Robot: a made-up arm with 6 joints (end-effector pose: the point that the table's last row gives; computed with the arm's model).
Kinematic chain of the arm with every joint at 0, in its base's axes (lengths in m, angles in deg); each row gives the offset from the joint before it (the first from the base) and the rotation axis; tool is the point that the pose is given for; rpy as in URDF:
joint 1: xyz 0 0 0.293 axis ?
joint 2: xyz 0 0 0 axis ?
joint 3: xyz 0.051 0 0.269 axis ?
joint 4: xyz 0.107 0 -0.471 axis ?
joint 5: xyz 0 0 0 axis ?
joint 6: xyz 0.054 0 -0.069 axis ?
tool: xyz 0 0 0 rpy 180 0 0
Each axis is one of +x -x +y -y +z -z.
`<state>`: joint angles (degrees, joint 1 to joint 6).
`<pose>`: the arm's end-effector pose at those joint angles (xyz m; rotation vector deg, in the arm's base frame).
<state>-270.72 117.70 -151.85 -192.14 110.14 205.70</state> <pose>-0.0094 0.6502 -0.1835 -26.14 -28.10 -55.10</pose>
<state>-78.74 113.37 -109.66 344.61 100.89 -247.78</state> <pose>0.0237 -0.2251 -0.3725 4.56 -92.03 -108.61</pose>
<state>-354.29 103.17 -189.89 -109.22 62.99 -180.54</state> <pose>0.8061 0.0455 0.2695 -39.99 91.02 -128.20</pose>
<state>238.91 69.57 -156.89 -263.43 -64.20 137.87</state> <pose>-0.4479 -0.5781 0.4150 104.72 -53.04 -96.53</pose>
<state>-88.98 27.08 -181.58 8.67 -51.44 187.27</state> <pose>-0.0097 -0.1964 1.0185 -16.79 -22.88 -73.33</pose>
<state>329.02 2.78 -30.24 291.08 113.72 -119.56</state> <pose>0.2670 -0.2527 0.1573 -43.21 -80.06 95.17</pose>
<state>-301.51 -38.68 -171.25 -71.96 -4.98 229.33</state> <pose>-0.3119 -0.4000 0.9359 17.19 -27.31 33.69</pose>
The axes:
joint 1: +z
joint 2: +y
joint 3: +y
joint 4: -z
joint 5: +y
joint 6: -z

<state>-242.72 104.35 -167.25 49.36 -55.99 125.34</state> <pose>-0.2786 0.6849 0.1111 -56.04 58.22 55.61</pose>
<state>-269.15 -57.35 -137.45 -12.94 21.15 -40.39</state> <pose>0.0012 -0.4682 0.9838 -8.17 -5.37 -141.62</pose>
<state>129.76 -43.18 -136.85 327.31 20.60 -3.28</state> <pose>0.1658 -0.2215 1.0786 -14.51 -17.37 -85.20</pose>
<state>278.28 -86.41 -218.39 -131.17 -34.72 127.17</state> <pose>-0.0304 0.6461 0.0345 -70.41 74.74 42.63</pose>
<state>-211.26 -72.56 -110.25 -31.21 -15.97 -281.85</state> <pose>0.3523 -0.2568 0.9359 16.86 7.58 15.34</pose>
